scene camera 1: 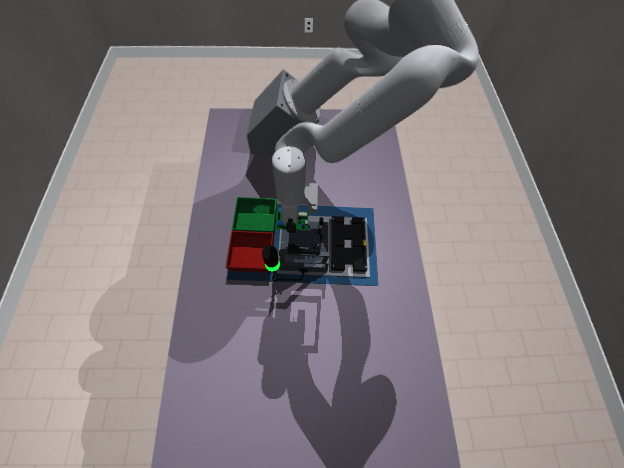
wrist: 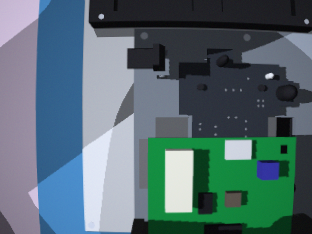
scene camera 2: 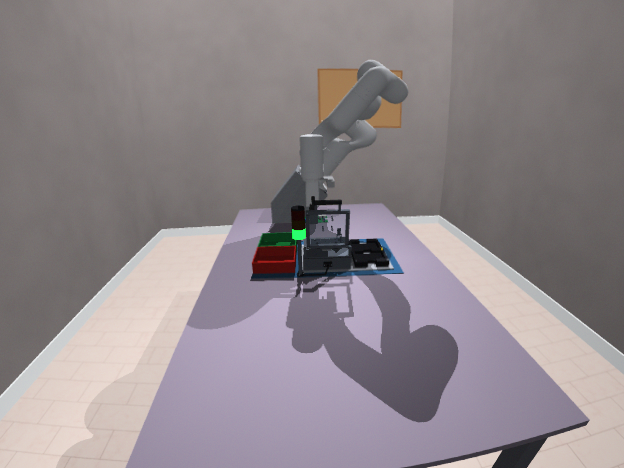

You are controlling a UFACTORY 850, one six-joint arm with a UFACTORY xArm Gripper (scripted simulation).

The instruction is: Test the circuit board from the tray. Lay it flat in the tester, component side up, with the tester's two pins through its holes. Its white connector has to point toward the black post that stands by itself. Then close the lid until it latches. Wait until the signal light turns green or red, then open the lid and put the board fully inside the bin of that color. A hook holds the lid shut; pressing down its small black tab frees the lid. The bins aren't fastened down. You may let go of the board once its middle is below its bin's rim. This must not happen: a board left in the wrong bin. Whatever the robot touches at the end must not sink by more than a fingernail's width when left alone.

Labels:
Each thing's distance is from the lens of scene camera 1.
green bin (scene camera 1: 251, 214): 120 cm
red bin (scene camera 1: 245, 249): 114 cm

